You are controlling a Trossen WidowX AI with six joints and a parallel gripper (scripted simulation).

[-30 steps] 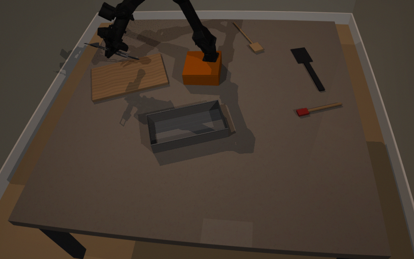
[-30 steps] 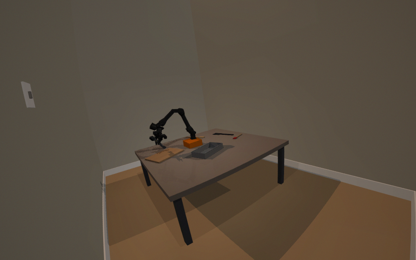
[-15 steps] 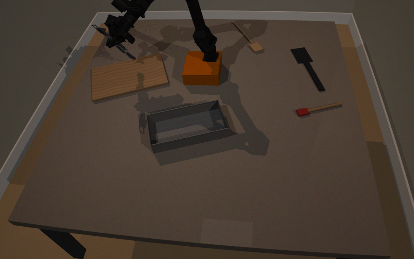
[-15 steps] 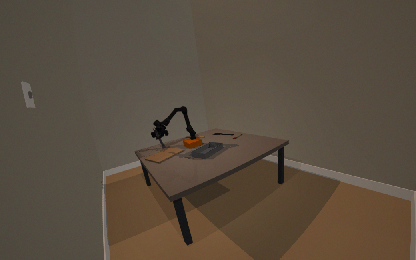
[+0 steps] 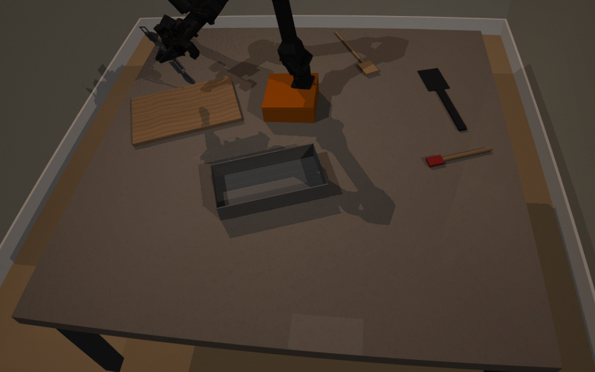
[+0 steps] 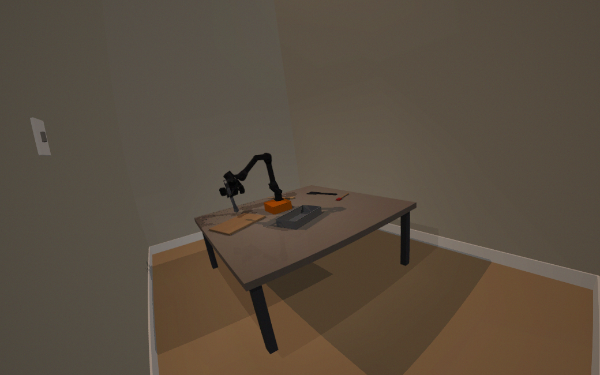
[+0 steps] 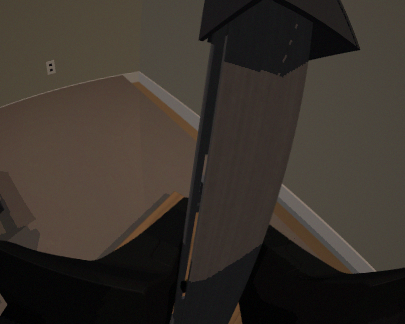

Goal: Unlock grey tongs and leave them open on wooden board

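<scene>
The wooden board is 2 cm behind my gripper tip, 3 cm to the left of it and 21 cm below it. From my gripper tip the other things lie so: red-headed spatula (2 cm ahead, 90 cm to the left, 21 cm below); roasting tin (24 cm ahead, 42 cm to the left, 19 cm below); black spatula (28 cm behind, 86 cm to the left, 21 cm below).
</scene>
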